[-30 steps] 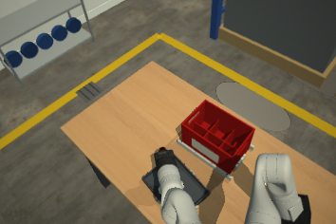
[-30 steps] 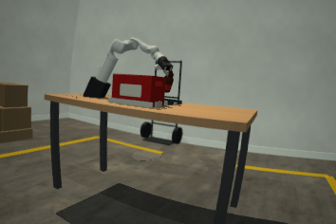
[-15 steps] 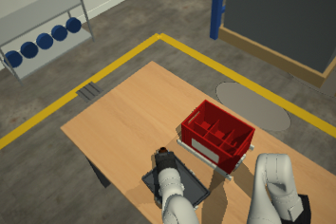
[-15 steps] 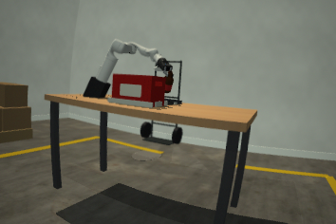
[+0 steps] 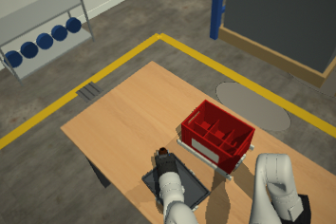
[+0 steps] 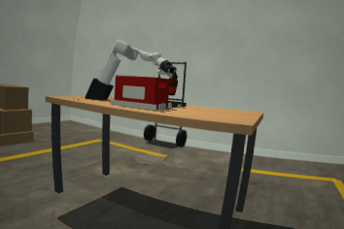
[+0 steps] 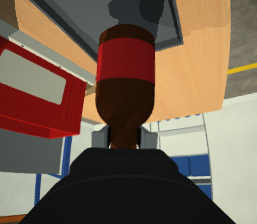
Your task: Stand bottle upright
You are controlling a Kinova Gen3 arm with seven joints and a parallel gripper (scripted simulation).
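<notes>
Now: hand 1 cm past the bottle, 1 cm to the right of it and 5 cm above it. Round my hand: tray: 7 cm behind, 19 cm below; red crate: 2 cm behind, 28 cm to the right, 12 cm below.
</notes>
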